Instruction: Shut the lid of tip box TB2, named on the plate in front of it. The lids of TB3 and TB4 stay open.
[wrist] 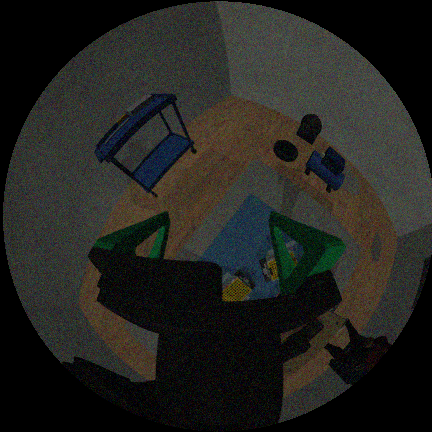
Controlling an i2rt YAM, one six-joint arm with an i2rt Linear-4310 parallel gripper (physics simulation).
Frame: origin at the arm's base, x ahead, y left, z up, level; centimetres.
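Seen in the pictures: gripper, between the fingertips: (218, 216); arm's base, origin of its link: (298, 339).
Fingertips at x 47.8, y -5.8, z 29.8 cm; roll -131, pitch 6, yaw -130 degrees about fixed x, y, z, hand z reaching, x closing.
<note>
Offsets run from my fingertips to a thing's top centre. Level surfaces: height alone.
My gripper (218, 216) has its two green fingers wide apart and holds no object, high above the blue mat @(dz -49.1 cm) (240, 225). One tip box @(dx -16.3, dy +12.5, dz -41.6 cm) (236, 290) with a yellow perforated top shows low in the middle, partly cut off by the dark gripper body. A second tip box @(dx -21.0, dy -9.1, dz -41.6 cm) (271, 270) with yellow showing stands to its right, beside the right finger. More yellow and pale parts show through and behind the right finger, partly hidden. The name plates are too small and dark to read, so I cannot tell which box is TB2. The lid positions are unclear.
The mat lies on a grey table top @(dz -49.4 cm) (259, 175). A blue cart (162, 162) stands on the wood floor at the upper left. A round black stool (285, 150), a dark bin (310, 128) and a blue object (324, 170) stand at the upper right. Dark shapes show at the lower right.
</note>
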